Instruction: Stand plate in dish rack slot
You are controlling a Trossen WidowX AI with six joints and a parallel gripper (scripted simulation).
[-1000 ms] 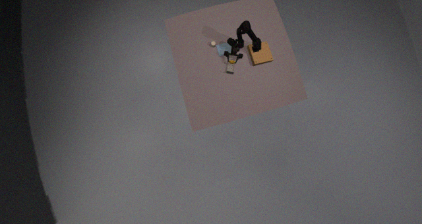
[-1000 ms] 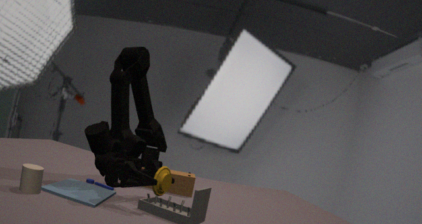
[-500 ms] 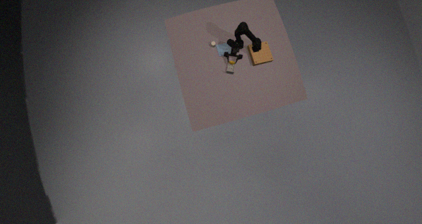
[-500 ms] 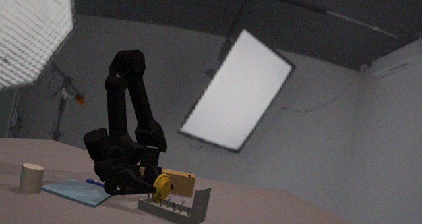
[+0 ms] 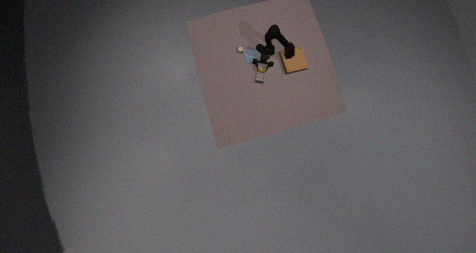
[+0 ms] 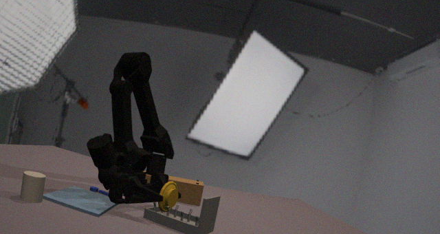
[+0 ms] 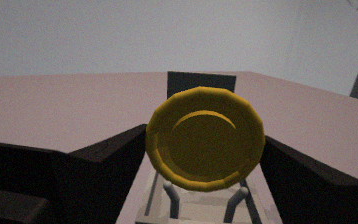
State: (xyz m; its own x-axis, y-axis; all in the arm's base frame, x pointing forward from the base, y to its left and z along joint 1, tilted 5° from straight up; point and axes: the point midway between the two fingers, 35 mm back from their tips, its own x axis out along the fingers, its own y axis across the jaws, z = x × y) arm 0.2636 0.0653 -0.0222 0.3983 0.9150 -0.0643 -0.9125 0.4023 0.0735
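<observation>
The plate lies 10 mm to the right of my gripper tip. Round my gripper tip: grey dish rack: 10 mm ahead, 20 mm to the left, 30 mm below; then beige cylinder: 130 mm ahead, 260 mm to the right, 30 mm below; then blue utensil: 80 mm behind, 190 mm to the right, 50 mm below.
</observation>
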